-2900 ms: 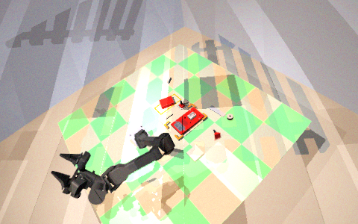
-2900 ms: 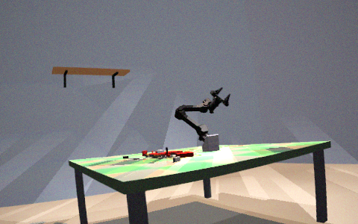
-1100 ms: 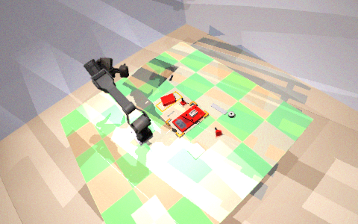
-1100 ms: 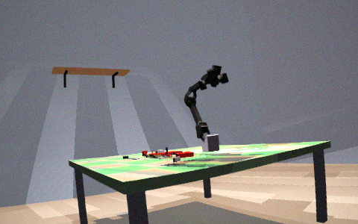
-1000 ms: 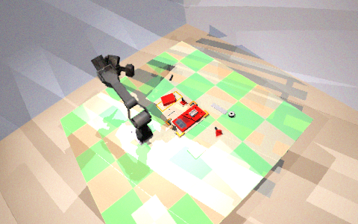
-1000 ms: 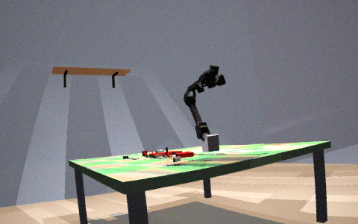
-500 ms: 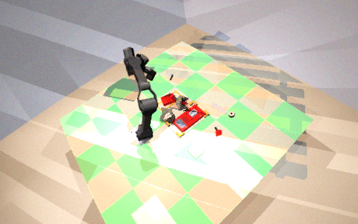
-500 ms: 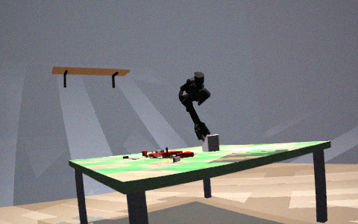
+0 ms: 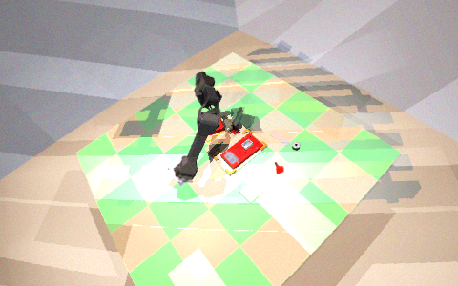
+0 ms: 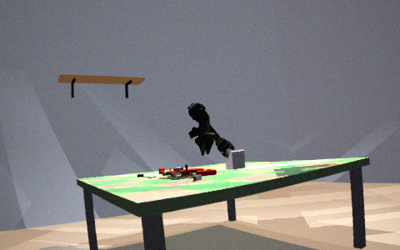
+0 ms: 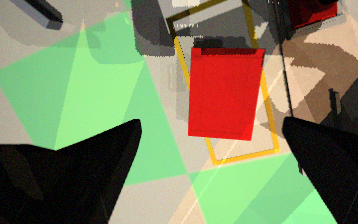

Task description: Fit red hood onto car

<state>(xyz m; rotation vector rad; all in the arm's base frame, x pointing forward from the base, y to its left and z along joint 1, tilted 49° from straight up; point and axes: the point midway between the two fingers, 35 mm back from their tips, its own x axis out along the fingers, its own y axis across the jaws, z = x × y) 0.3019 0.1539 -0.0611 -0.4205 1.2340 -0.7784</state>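
Right now the red hood is 9 cm below my gripper tip, 1 cm to the right of it and 1 cm behind it. Round my gripper tip: grey bar 33 cm to the right, 19 cm ahead, 10 cm below; dark piece 16 cm to the left, 16 cm ahead, 9 cm below; pale engine block 24 cm to the right, 8 cm below, 3 cm ahead.
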